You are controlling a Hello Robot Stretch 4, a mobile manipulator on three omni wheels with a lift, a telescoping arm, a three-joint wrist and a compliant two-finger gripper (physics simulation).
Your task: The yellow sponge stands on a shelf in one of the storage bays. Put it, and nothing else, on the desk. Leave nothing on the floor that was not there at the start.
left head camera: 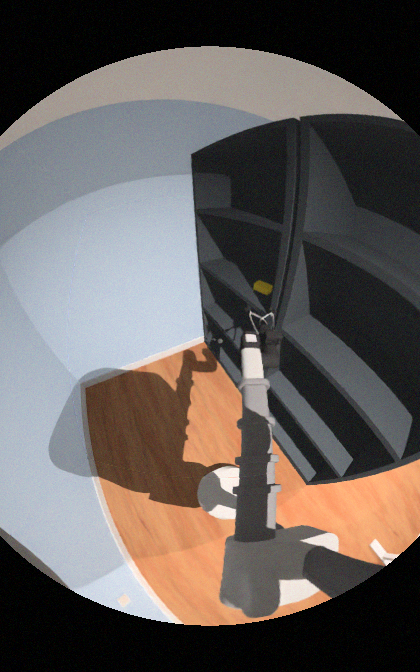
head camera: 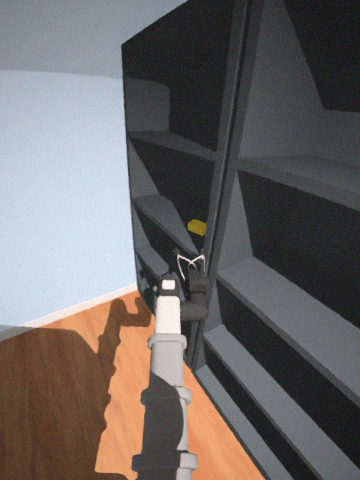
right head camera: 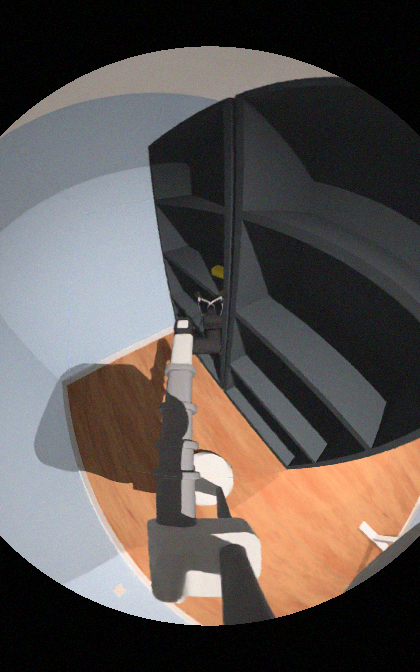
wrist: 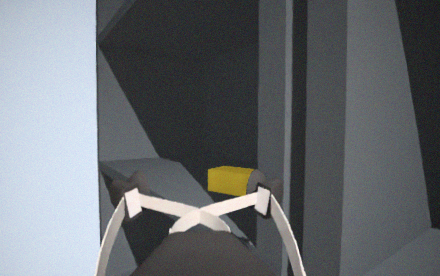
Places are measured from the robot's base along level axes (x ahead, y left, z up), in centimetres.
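Pixels of known places: gripper, fingertip midpoint: (head camera: 189, 249) (wrist: 198, 186).
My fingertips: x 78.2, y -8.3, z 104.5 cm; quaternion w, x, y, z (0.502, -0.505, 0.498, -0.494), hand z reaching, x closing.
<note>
Behind a point stands the place of what it marks.
The yellow sponge (head camera: 197, 227) @(x 105.1, y -14.8, z 100.0 cm) (left head camera: 263, 287) (right head camera: 217, 271) (wrist: 227, 180) @(x 105.9, y -13.8, z 99.0 cm) lies on a middle shelf (head camera: 162, 212) @(x 130.6, y 5.0, z 96.2 cm) (wrist: 155, 172) @(x 130.5, y 4.5, z 96.3 cm) of the left dark grey bay, near that bay's right side. My gripper (head camera: 190, 254) @(x 78.2, y -8.3, z 104.5 cm) (left head camera: 260, 313) (right head camera: 210, 299) (wrist: 198, 186) @(x 78.2, y -8.3, z 104.5 cm) is partly open, with nothing between its fingers. It is in front of the left bay. In the wrist view the right fingertip overlaps the sponge's right end; the left fingertip appears well left of the sponge, over the shelf. I cannot tell whether anything touches. The desk cannot be made out.
Upright panels (head camera: 227, 150) @(x 79.7, y -17.9, z 143.1 cm) (wrist: 272, 100) @(x 80.5, y -15.9, z 112.7 cm) between the two bays stand close to the right of my gripper. The right bay has several shelves (head camera: 290, 305) @(x 55.8, y -44.5, z 96.3 cm). A pale blue wall (head camera: 60, 200) @(x 133.6, y 71.8, z 101.4 cm) is at the left. A white leg-like part (left head camera: 381, 552) (right head camera: 375, 537) shows at the lower right.
</note>
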